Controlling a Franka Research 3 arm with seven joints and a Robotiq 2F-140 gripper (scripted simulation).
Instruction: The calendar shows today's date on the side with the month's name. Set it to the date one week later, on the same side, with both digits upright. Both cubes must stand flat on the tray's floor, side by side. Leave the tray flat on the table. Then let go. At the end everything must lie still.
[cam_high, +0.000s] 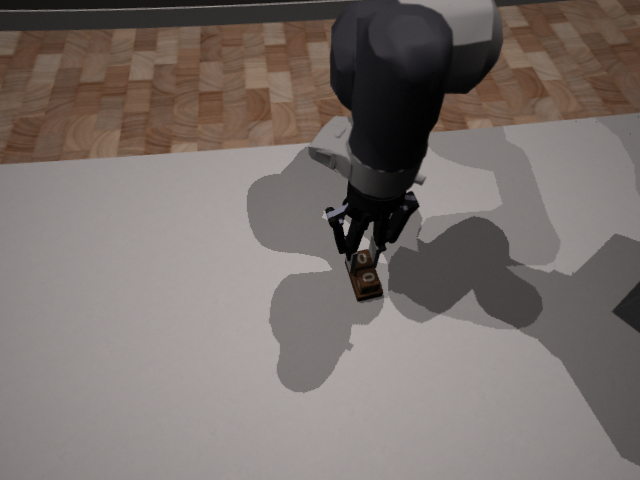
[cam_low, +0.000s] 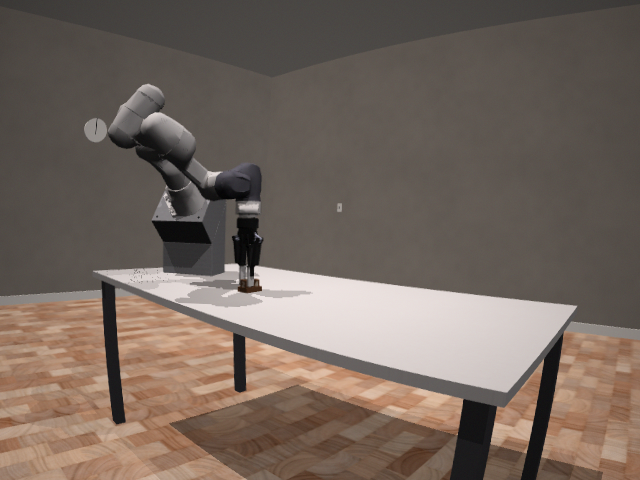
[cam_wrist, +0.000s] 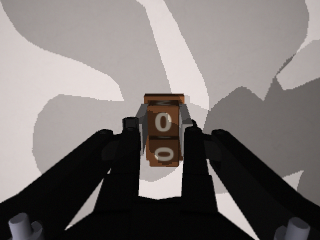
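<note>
My hand is 30 mm above the cube.
</note>
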